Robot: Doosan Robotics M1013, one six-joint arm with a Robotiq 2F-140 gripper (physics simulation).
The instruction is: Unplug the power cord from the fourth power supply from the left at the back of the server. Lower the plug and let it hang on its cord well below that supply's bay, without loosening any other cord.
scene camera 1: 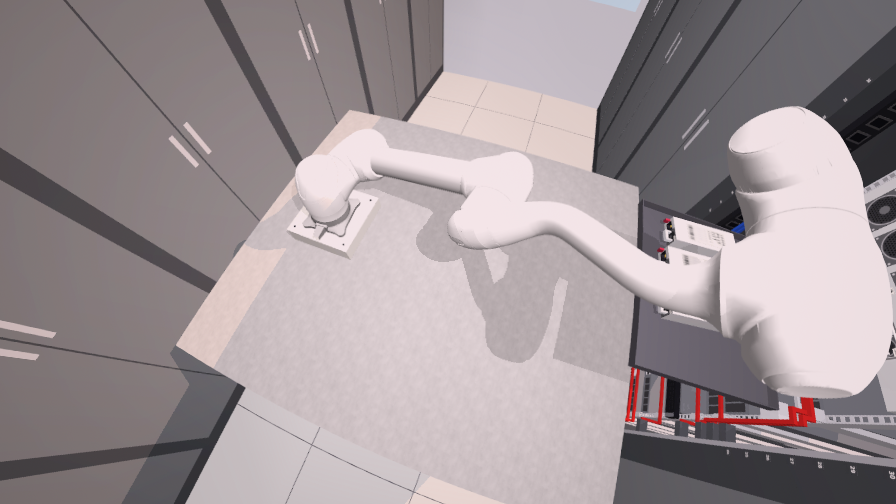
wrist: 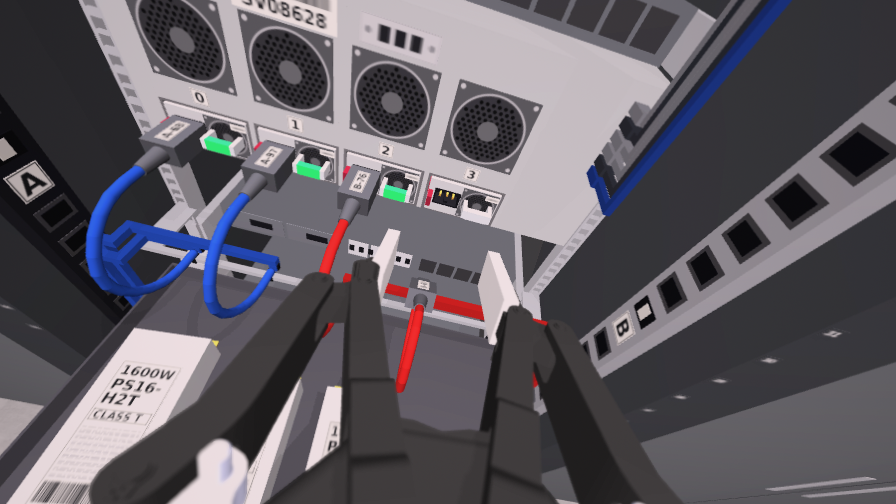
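In the wrist view the server's rear shows four supply bays marked 0 to 3. The socket of bay 3 [wrist: 446, 199], fourth from the left, is empty. Its grey plug [wrist: 423, 291] sits well below the bay, with its red cord [wrist: 407, 351] running down from it. My gripper [wrist: 441, 278] is open, its two white pads on either side of the plug and apart from it. The cords in bay 0 [wrist: 172, 141], bay 1 [wrist: 268, 166] and bay 2 [wrist: 360, 186] are plugged in. In the scene view the arm [scene camera 1: 802, 250] hides the gripper.
A dark tray [scene camera 1: 701, 351] with boxed spare supplies [wrist: 119, 407] lies below the gripper. Two blue cord loops [wrist: 112, 250] hang at the left. Rack strips marked A [wrist: 28, 181] and B [wrist: 621, 325] flank the server. Fans [wrist: 391, 100] sit above the bays.
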